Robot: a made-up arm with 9 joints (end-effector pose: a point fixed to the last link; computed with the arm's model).
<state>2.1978 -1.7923 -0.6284 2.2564 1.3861 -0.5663 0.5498 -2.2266 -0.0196</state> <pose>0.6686 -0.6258 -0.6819 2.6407 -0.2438 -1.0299</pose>
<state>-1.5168 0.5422 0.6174 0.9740 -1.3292 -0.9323 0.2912 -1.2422 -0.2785</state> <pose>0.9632 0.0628 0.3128 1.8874 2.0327 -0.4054</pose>
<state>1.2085 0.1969 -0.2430 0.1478 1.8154 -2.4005 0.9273 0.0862 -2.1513</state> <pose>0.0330 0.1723 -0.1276 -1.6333 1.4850 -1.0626</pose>
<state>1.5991 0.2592 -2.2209 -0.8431 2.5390 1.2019 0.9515 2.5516 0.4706</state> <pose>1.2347 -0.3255 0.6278 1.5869 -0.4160 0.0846</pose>
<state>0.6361 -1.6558 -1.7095 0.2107 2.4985 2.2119 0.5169 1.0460 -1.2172</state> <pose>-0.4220 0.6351 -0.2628 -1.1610 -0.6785 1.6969</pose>
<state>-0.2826 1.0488 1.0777 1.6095 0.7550 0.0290 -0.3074 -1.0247 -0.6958</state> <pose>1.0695 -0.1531 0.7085 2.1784 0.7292 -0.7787</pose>
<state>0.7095 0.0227 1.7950 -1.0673 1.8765 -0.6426 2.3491 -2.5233 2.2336</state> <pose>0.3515 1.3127 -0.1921 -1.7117 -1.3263 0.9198</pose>
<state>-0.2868 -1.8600 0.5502 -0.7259 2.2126 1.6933 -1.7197 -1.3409 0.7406</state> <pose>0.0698 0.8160 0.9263 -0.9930 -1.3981 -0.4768</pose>
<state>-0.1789 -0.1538 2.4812 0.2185 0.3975 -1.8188 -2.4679 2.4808 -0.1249</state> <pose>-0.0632 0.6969 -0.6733 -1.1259 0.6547 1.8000</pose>
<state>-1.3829 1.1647 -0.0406 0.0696 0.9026 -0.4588 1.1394 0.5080 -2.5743</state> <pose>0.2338 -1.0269 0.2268 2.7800 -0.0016 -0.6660</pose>
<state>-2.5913 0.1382 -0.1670 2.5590 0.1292 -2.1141 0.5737 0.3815 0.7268</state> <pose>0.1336 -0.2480 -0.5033 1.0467 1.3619 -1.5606</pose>
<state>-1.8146 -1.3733 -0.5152 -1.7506 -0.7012 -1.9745 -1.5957 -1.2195 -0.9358</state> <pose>0.6779 -0.4074 0.0049 -0.4162 -0.2452 -0.5114</pose>
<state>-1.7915 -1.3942 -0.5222 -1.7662 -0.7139 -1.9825 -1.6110 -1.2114 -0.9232</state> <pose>0.6792 -0.3957 0.0364 -0.4278 -0.2854 -0.4977</pose>
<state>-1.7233 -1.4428 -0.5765 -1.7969 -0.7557 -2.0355 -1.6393 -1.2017 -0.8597</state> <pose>0.6984 -0.3500 0.1299 -0.4905 -0.4180 -0.4435</pose>
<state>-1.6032 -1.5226 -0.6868 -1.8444 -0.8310 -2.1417 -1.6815 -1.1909 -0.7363</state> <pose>0.7171 -0.2439 0.2884 -0.6043 -0.6574 -0.3439</pose>
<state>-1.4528 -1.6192 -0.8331 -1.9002 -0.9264 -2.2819 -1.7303 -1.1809 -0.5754</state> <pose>0.6990 -0.0719 0.4618 -0.7224 -0.9567 -0.2185</pose>
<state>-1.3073 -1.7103 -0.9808 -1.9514 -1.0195 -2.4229 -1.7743 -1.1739 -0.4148</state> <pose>0.6368 0.1218 0.5883 -0.7925 -1.2347 -0.0983</pose>
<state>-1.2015 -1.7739 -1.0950 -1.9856 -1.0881 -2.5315 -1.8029 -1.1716 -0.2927</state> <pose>0.5681 0.2703 0.6500 -0.8095 -1.4216 -0.0132</pose>
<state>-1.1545 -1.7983 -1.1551 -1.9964 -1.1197 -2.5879 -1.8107 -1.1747 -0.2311</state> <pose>0.5343 0.3397 0.6696 -0.8079 -1.4988 0.0220</pose>
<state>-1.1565 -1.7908 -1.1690 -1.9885 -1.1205 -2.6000 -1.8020 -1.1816 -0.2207</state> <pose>0.5395 0.3449 0.6711 -0.8090 -1.4981 0.0174</pose>
